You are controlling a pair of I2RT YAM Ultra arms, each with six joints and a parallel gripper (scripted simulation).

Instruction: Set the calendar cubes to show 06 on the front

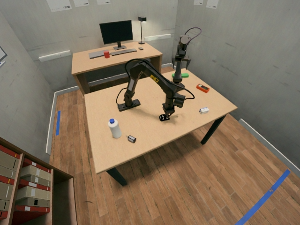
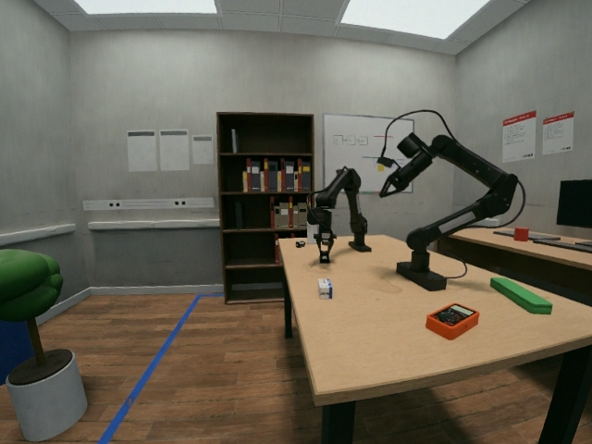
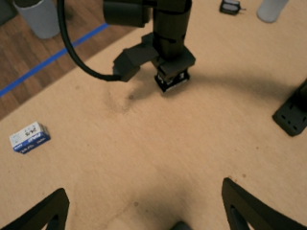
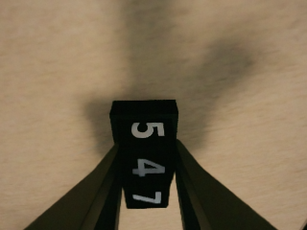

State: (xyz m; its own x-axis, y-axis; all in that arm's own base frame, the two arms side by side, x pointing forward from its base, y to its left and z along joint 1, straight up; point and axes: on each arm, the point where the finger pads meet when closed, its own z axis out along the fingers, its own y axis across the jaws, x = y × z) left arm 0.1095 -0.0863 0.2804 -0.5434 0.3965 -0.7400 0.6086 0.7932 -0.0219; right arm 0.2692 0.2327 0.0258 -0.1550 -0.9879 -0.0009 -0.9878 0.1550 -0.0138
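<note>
My right hand is 10 mm past the black calendar tray, 20 mm to the left of it and 30 mm above it. From my right hand the other things lie so: orange meter (160 mm behind, 560 mm to the left, 20 mm below).
</note>
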